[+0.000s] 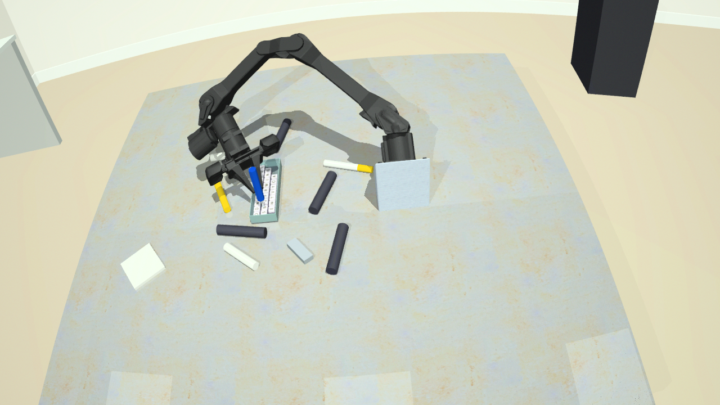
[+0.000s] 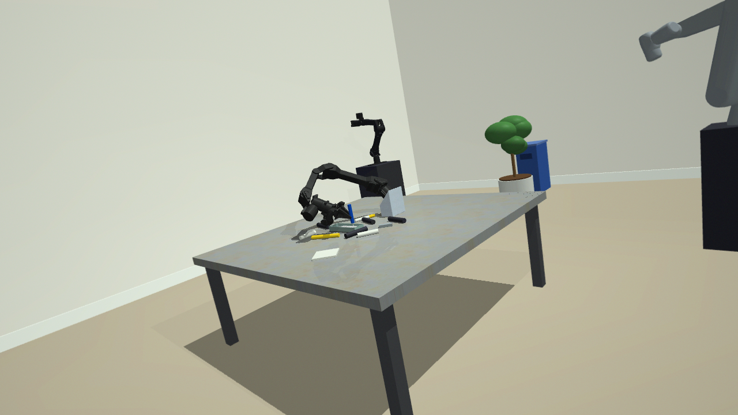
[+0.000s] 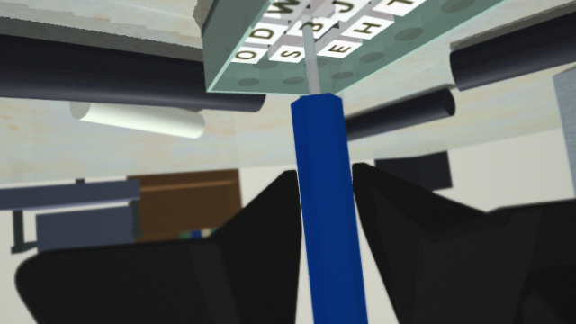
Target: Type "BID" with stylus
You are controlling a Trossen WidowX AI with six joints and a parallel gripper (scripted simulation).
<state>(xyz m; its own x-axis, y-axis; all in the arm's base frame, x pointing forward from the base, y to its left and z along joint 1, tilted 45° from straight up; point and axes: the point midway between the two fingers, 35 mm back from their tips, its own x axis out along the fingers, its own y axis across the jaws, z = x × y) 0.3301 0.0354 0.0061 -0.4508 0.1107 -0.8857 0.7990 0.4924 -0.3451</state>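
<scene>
Right now my gripper tip is 6 cm to the left of the green keyboard tray and 5 cm above it. Round my gripper tip: grey stylus tip (5 cm below); yellow cylinder (13 cm ahead, 6 cm to the right, 6 cm below); blue stylus (1 cm below).
</scene>
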